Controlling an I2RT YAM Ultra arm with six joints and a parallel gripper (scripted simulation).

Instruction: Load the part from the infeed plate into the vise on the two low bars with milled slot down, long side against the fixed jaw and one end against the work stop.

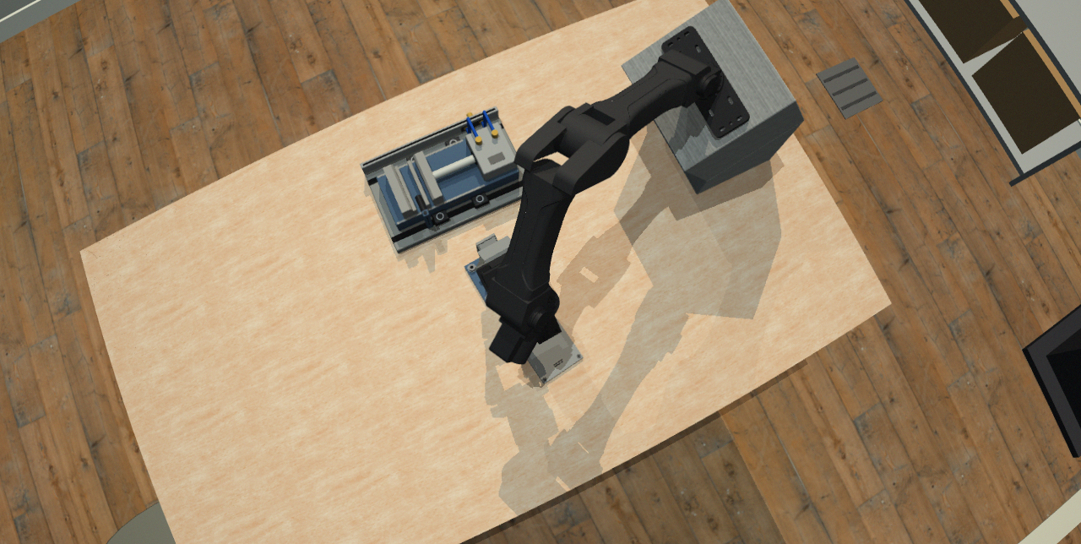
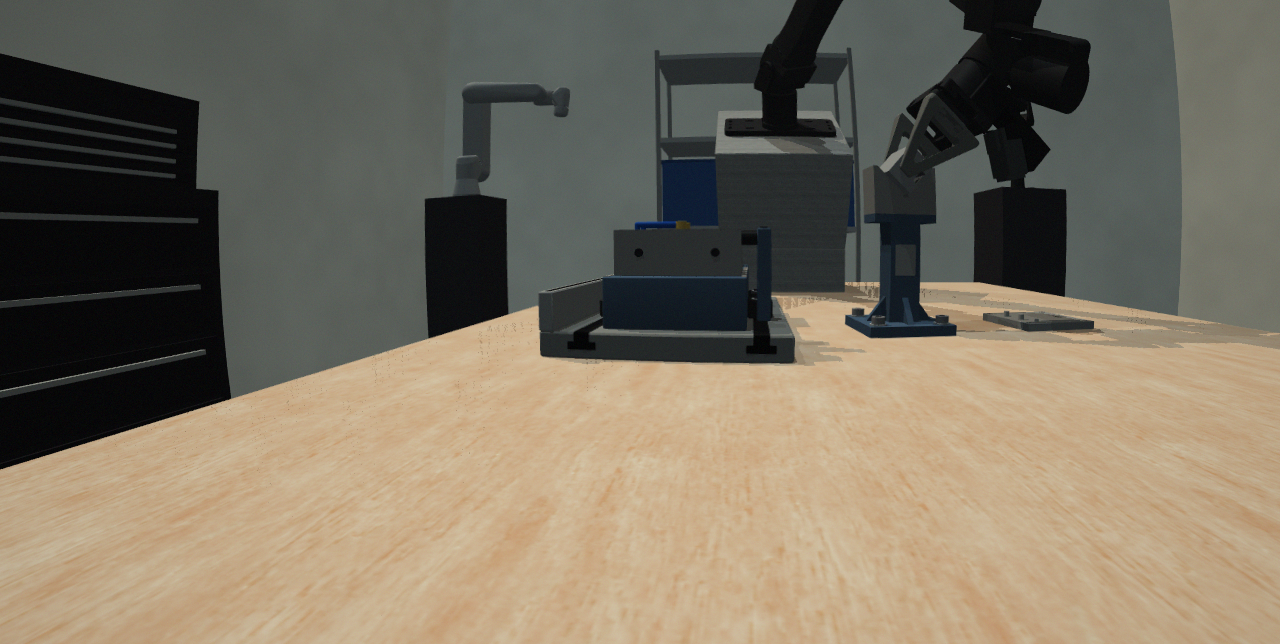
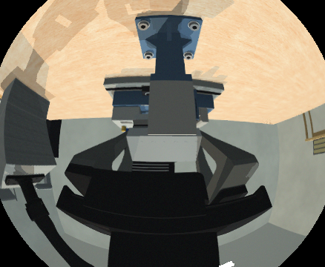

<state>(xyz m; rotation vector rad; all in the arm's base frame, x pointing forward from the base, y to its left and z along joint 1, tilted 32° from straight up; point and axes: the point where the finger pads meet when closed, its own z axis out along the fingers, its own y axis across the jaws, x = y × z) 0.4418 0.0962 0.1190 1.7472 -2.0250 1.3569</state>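
My gripper is now 1 cm to the right of the part and 1 cm above it. Round my hand: work stop rod (17 cm to the right, 8 cm ahead, 7 cm below); then air cylinder (21 cm to the right, 8 cm below, 8 cm behind); then infeed plate (18 cm to the left, 16 cm below, 2 cm behind).
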